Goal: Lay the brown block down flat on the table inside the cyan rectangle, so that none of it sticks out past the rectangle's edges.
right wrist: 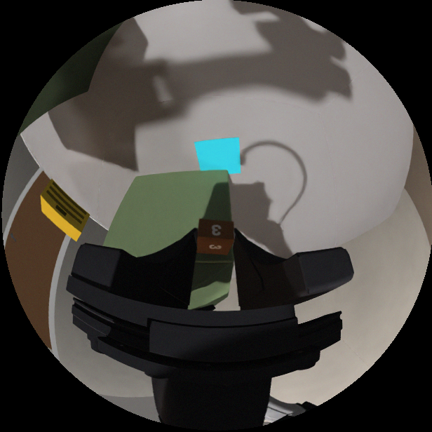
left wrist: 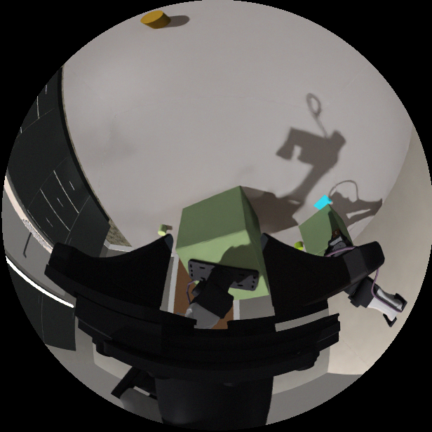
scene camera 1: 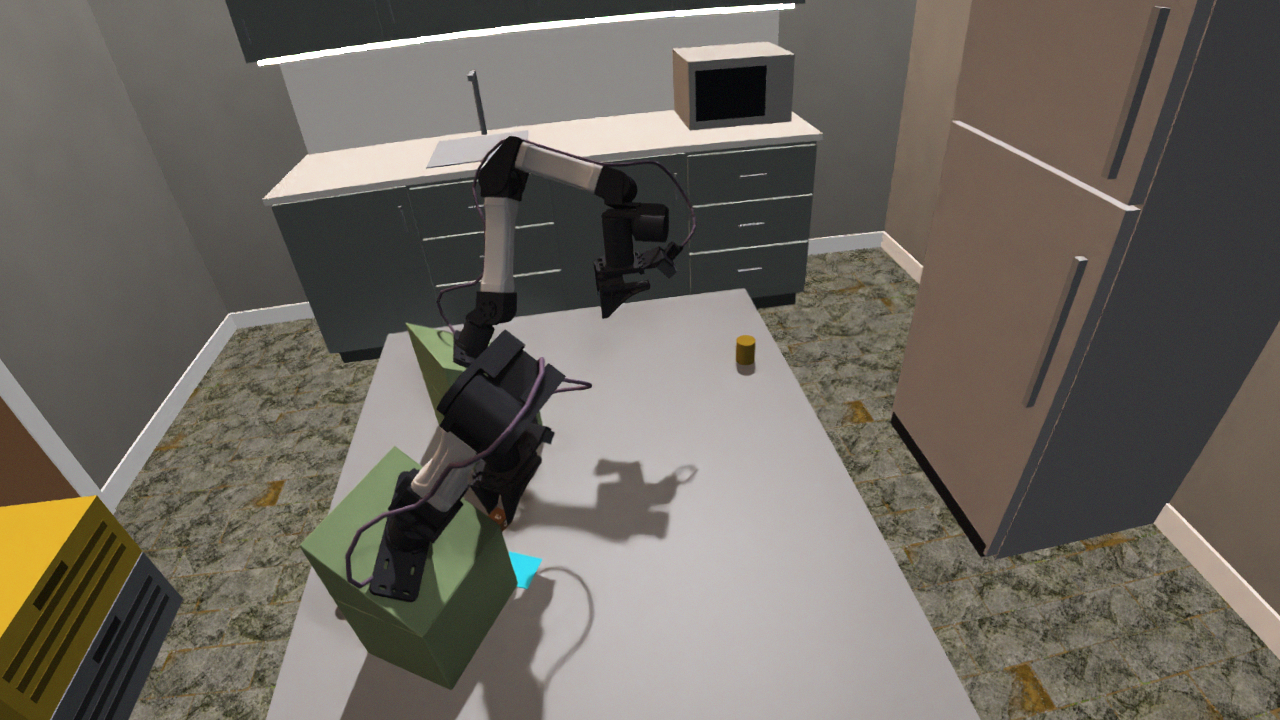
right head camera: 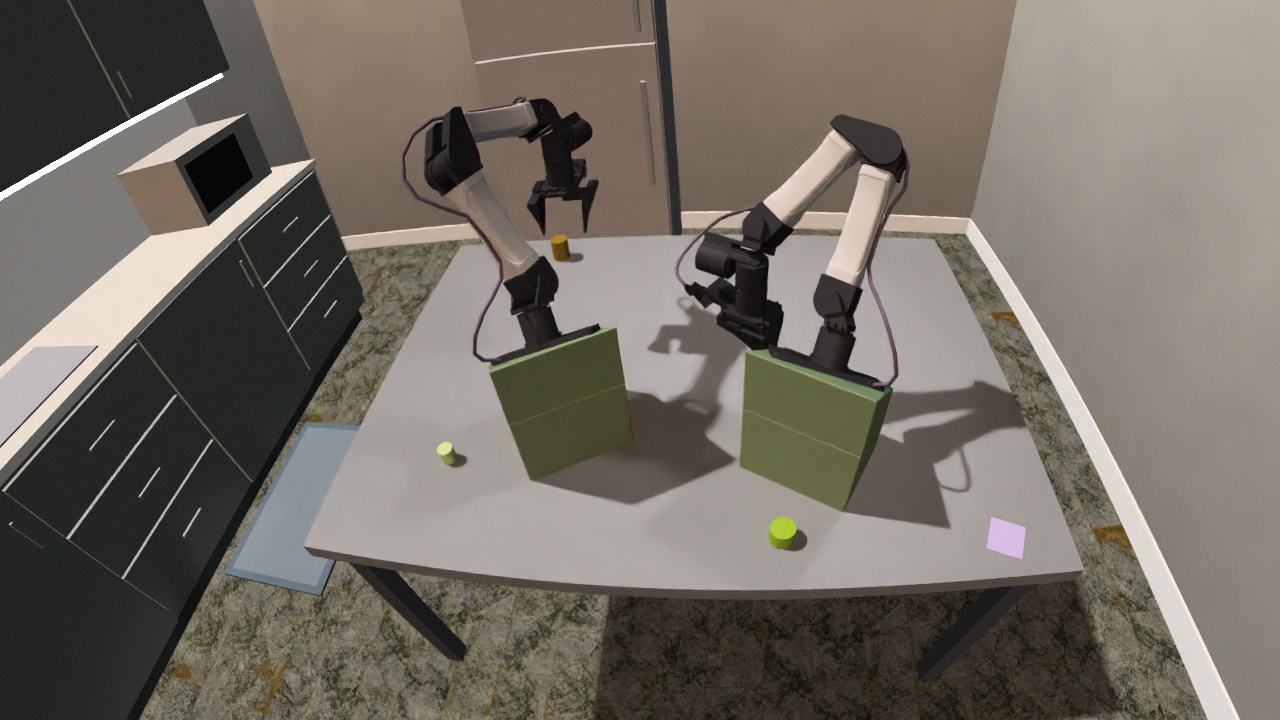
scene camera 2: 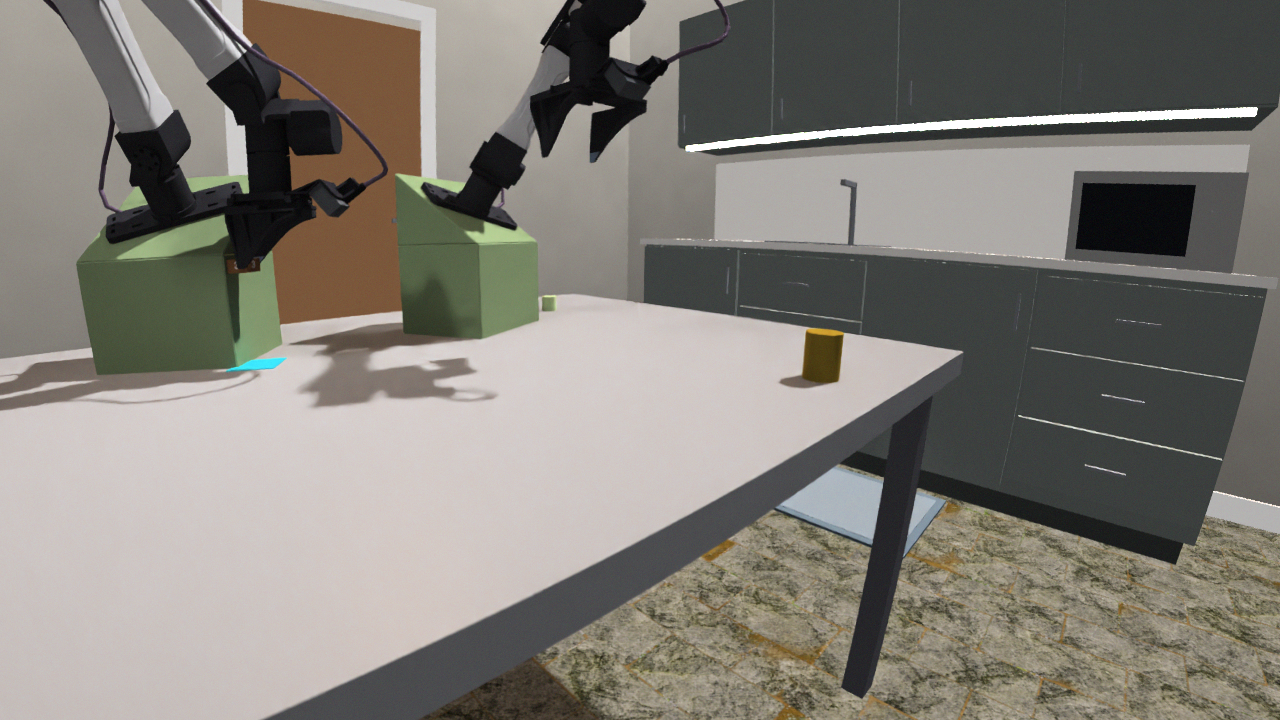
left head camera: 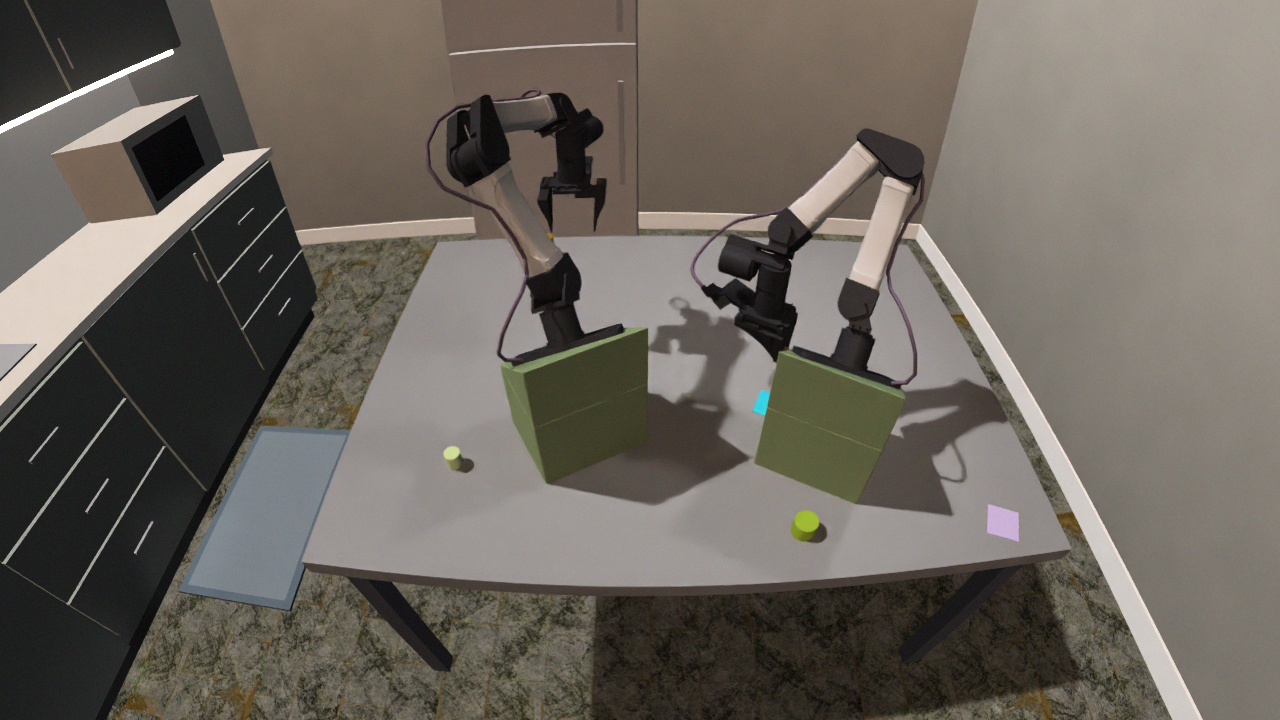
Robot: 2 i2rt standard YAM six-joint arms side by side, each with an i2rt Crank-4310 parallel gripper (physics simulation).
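Note:
The brown block, with a 3 on its faces, is between the fingertips of my right gripper, which is shut on it. It hangs above the table beside the right arm's green base. The cyan rectangle lies flat on the table beside that base; the base hides part of it in the left head camera. It does not show in the right head camera. My left gripper is open and empty, high above the table's far part.
Two green bases carry the arms. An orange-brown cylinder stands near the far edge. A pale green cylinder, a yellow-green cylinder and a lilac square are near the front.

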